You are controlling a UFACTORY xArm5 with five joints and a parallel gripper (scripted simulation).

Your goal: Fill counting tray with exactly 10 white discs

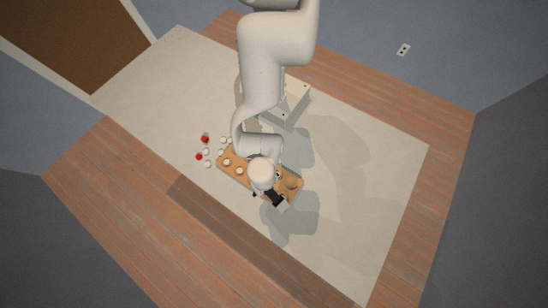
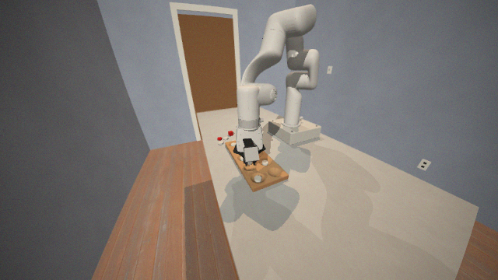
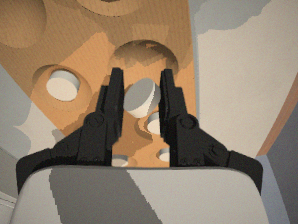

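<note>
My gripper is now 360 mm to the left of the red disc and 50 mm above it. The rest, counted from my hand: wooden counting tray 70 mm to the right, 50 mm behind, 40 mm below; then red cube 380 mm to the right, 90 mm behind, 40 mm below.
</note>
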